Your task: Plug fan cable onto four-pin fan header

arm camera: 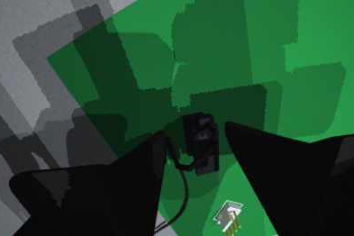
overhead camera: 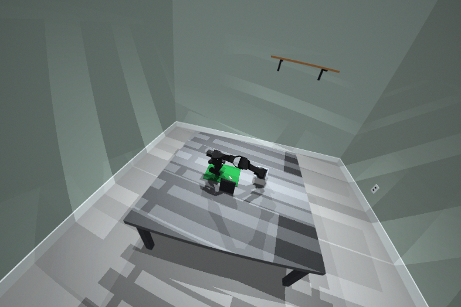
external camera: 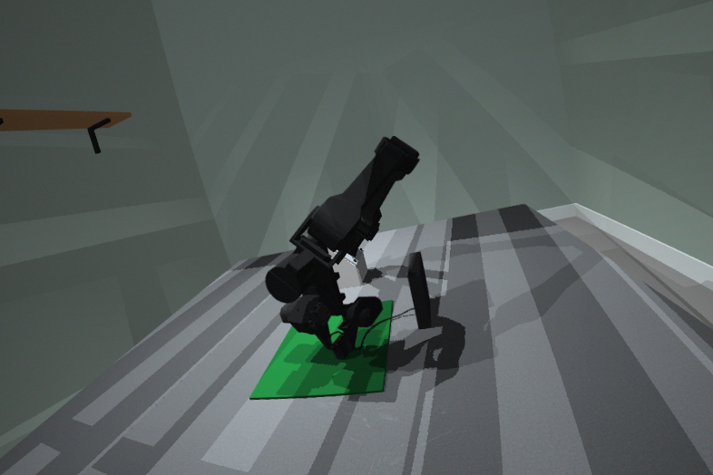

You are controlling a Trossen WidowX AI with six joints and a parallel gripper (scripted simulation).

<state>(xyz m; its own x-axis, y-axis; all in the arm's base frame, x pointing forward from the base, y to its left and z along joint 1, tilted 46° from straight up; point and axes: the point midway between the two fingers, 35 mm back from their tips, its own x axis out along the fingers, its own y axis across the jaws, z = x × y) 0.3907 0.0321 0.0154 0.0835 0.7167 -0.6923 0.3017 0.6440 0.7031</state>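
My gripper tip is 50 mm past the green board, 40 mm to the left of it and 40 mm above it. Also, from my gripper tip: black fan: 150 mm to the left, 130 mm behind, 40 mm above; black plug: 10 mm behind.
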